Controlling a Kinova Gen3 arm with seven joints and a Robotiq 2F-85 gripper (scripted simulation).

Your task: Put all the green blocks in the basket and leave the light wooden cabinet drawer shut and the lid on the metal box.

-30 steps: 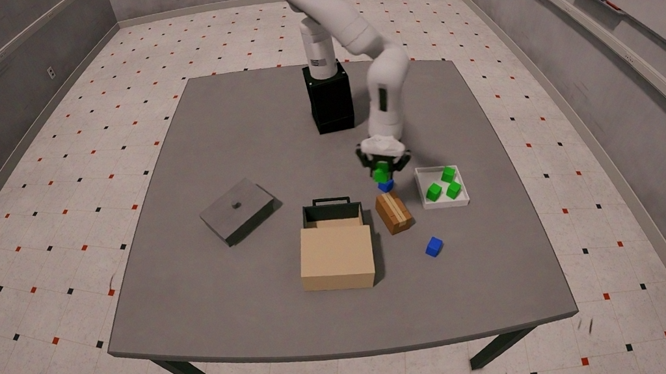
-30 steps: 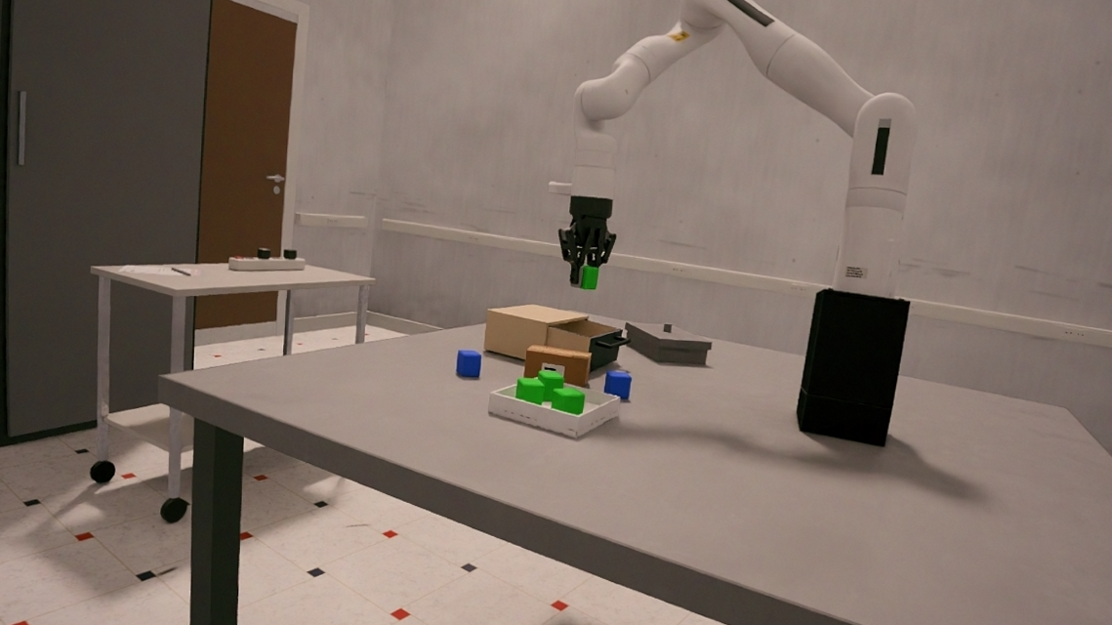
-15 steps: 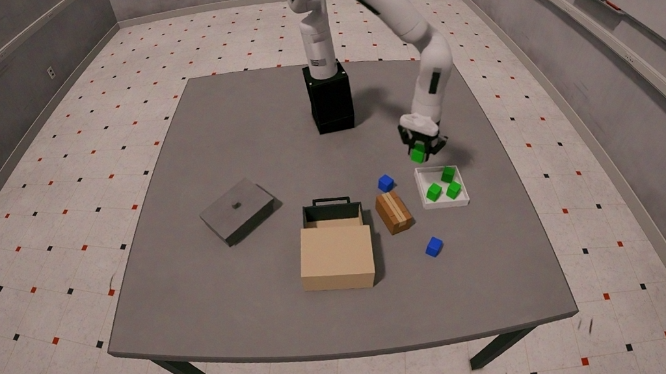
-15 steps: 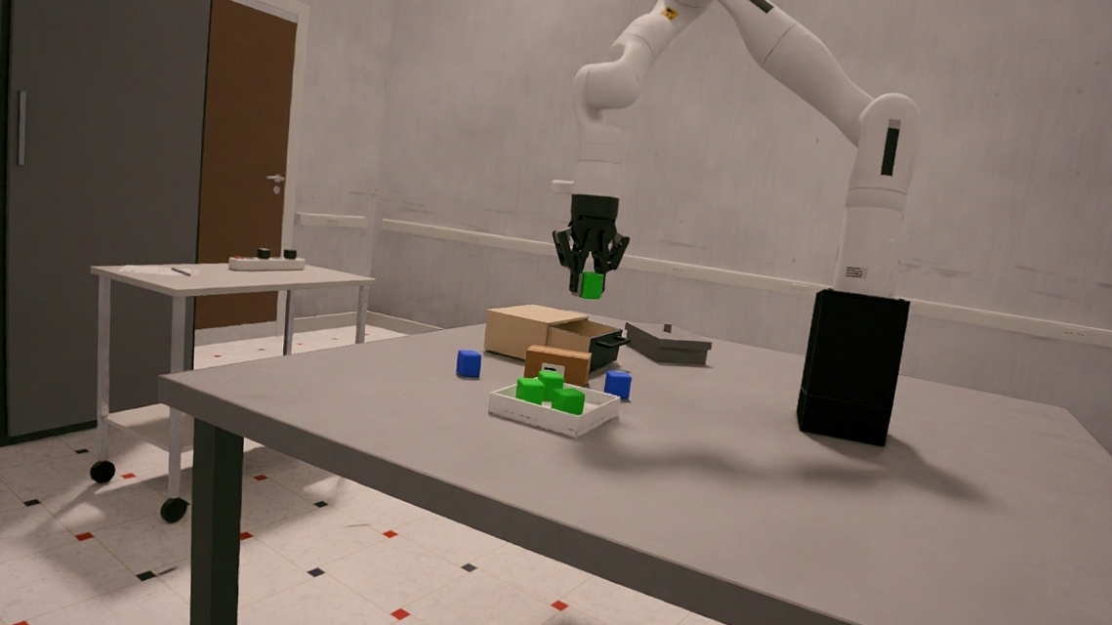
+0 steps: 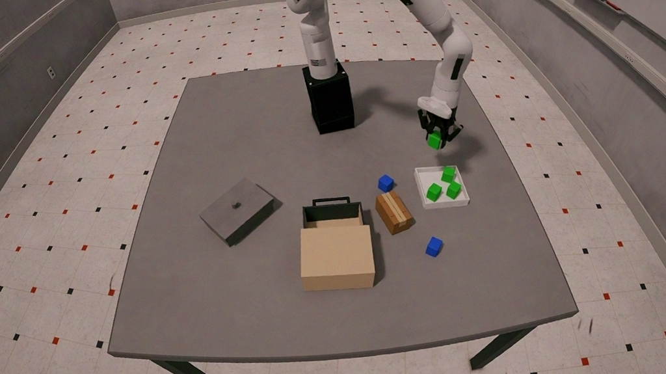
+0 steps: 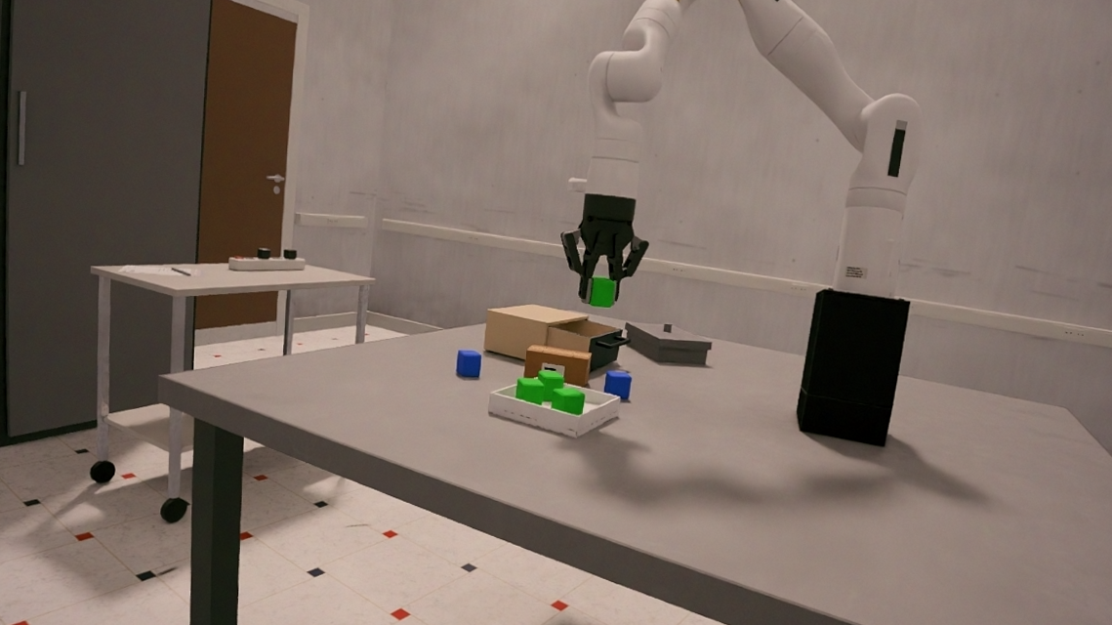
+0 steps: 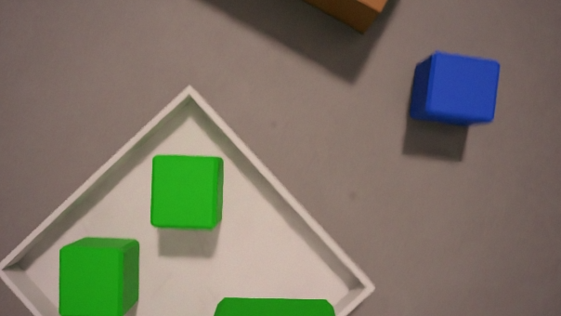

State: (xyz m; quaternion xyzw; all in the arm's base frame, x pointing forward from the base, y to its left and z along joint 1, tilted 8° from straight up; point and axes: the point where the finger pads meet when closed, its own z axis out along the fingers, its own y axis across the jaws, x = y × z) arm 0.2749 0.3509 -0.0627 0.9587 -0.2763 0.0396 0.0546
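Right now the white basket is 2 cm ahead of my hand, 4 cm to the left of it and 18 cm below it. Round my hand: light wooden cabinet: 27 cm ahead, 26 cm to the right, 15 cm below; brown cardboard box: 14 cm ahead, 11 cm to the right, 15 cm below; drawer: 21 cm ahead, 27 cm to the right, 15 cm below.
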